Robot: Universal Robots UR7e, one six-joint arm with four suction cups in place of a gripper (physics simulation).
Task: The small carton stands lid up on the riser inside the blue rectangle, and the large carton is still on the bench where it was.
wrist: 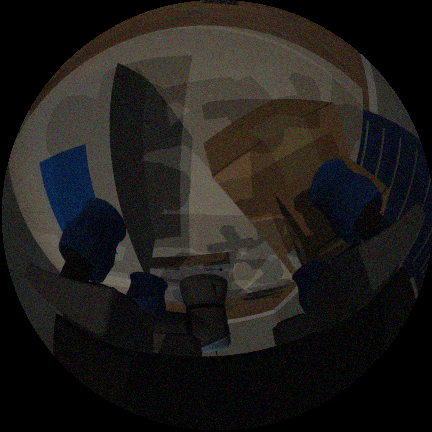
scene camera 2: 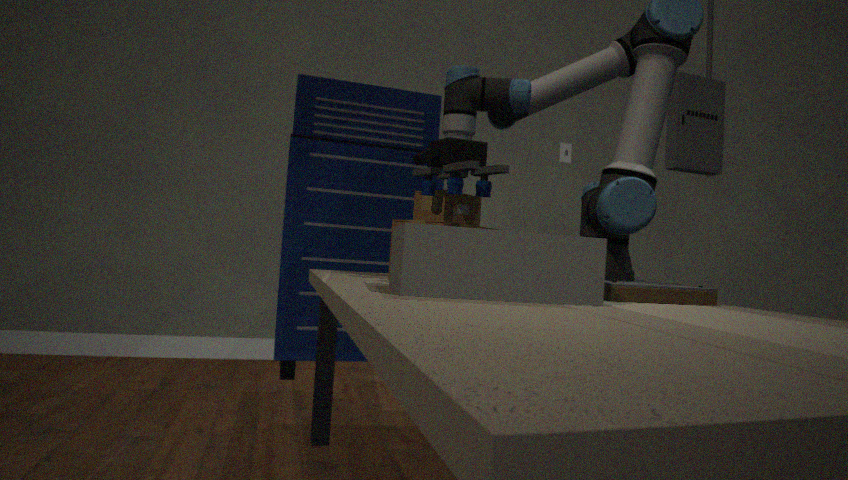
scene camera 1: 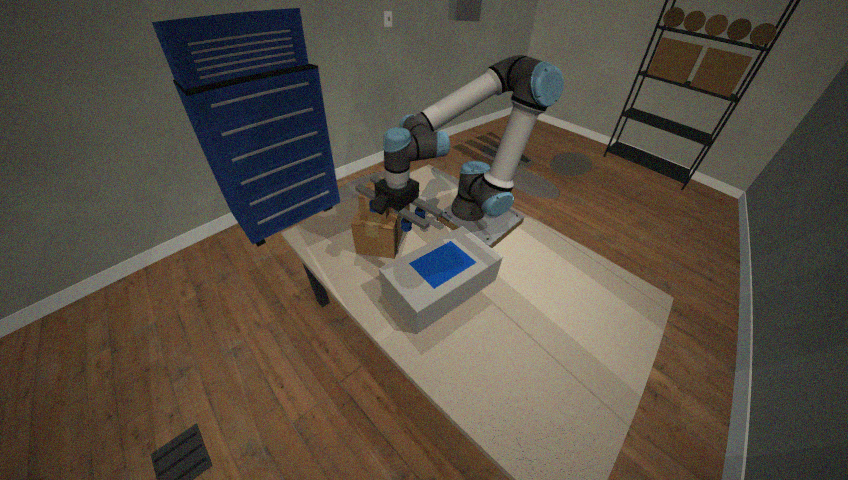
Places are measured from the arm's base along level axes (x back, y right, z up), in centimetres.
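Pixels of known places: hand, tool point: (wrist: 222,249) (scene camera 2: 454,195); arm's base, link origin: (wrist: 202,284) (scene camera 1: 468,210).
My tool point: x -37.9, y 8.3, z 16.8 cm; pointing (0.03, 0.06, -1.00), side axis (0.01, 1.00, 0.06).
Ahead of a thing's pixels: the offset from my tool point to its top centre. Level surfaces: height alone.
A brown carton {dx +8.0, dy +14.5, dz -5.9 cm} (scene camera 1: 374,233) (scene camera 2: 459,210) (wrist: 257,160), which I take for the small carton, stands on the bench {dz -20.8 cm} (scene camera 1: 534,358) (scene camera 2: 594,370) behind the grey riser {dx -2.1, dy -21.0, dz -8.8 cm} (scene camera 1: 451,292) (scene camera 2: 498,262). My suction gripper (scene camera 1: 394,206) (scene camera 2: 455,185) sits down on its lid. One blue suction cup (wrist: 342,193) lies over the carton top in the wrist view. The carton's foot is hidden in scene camera 2. The blue rectangle {dx -2.1, dy -21.0, dz -8.8 cm} (scene camera 1: 441,264) (wrist: 64,181) on the riser's top is bare. I cannot make out a second carton apart from this one.
A tall blue drawer cabinet (scene camera 1: 259,130) (scene camera 2: 349,209) stands just behind the bench's far left corner. The arm's base (scene camera 1: 480,200) (scene camera 2: 623,206) is mounted right of the carton. A black shelf rack (scene camera 1: 668,126) stands at the far right wall.
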